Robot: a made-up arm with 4 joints.
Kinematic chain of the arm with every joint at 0, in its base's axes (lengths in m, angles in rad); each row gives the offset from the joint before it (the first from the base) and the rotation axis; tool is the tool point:
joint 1: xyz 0 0 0.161 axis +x
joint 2: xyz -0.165 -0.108 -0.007 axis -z
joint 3: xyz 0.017 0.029 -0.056 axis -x
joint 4: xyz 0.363 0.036 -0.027 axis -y
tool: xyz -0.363 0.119 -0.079
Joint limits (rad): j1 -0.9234..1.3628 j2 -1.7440..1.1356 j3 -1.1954..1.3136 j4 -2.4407..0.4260
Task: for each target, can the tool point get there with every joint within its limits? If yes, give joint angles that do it. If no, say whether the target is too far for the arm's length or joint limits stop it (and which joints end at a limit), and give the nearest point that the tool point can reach.
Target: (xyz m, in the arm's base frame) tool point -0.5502 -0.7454 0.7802
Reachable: no: too far | nearest point -0.1735 -0.5054 0.5808 | short by 0.489 m
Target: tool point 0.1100 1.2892 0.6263
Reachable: no: too far | nearest point -0.0354 0.5521 0.3603 | short by 0.797 m
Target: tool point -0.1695 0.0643 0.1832
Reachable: yes | joints 0.4708 -0.0870 -0.2629 -0.3245
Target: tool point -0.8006 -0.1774 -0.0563
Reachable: no: joint limits stop it (at a limit: joint 1, joint 2, joint 3) | nearest point -0.6080 -0.0227 -0.0194 | short by 0.250 m
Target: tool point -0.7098 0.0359 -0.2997
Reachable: no: joint limits stop it (at a limit: joint 1, joint 2, joint 3) | nearest point -0.6153 0.1172 -0.2197 | short by 0.148 m
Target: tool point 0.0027 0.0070 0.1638
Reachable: yes | joints 0.1703 0.8889 -0.9366 -0.0115
